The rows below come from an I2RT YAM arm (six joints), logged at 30 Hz.
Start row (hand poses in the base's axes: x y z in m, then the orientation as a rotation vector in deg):
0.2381, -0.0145, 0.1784, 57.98, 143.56, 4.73
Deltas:
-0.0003, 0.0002, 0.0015, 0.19, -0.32, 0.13
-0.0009, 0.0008, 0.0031, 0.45, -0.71, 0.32
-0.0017, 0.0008, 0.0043, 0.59, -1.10, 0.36
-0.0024, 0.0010, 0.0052, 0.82, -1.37, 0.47
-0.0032, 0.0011, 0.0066, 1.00, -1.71, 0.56
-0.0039, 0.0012, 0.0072, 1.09, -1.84, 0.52
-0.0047, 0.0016, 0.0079, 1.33, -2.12, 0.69
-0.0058, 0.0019, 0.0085, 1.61, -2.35, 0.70
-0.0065, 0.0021, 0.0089, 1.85, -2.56, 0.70
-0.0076, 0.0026, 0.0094, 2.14, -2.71, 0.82
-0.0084, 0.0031, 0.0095, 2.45, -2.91, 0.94
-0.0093, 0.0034, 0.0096, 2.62, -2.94, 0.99
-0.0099, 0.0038, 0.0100, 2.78, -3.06, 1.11
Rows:
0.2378, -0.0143, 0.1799, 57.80, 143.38, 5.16
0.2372, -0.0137, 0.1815, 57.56, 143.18, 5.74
0.2364, -0.0137, 0.1827, 57.45, 142.87, 6.11
0.2357, -0.0135, 0.1836, 57.33, 142.73, 6.56
0.2349, -0.0134, 0.1850, 57.19, 142.50, 6.98
0.2342, -0.0133, 0.1856, 57.24, 142.38, 7.14
0.2334, -0.0129, 0.1863, 57.04, 142.26, 7.63
0.2323, -0.0126, 0.1869, 57.07, 142.10, 8.09
0.2316, -0.0124, 0.1873, 57.11, 141.96, 8.49
0.2305, -0.0119, 0.1878, 57.03, 141.93, 8.96
0.2297, -0.0114, 0.1879, 56.94, 141.87, 9.48
0.2288, -0.0111, 0.1880, 56.94, 141.89, 9.72
0.2282, -0.0107, 0.1884, 56.81, 141.87, 10.01

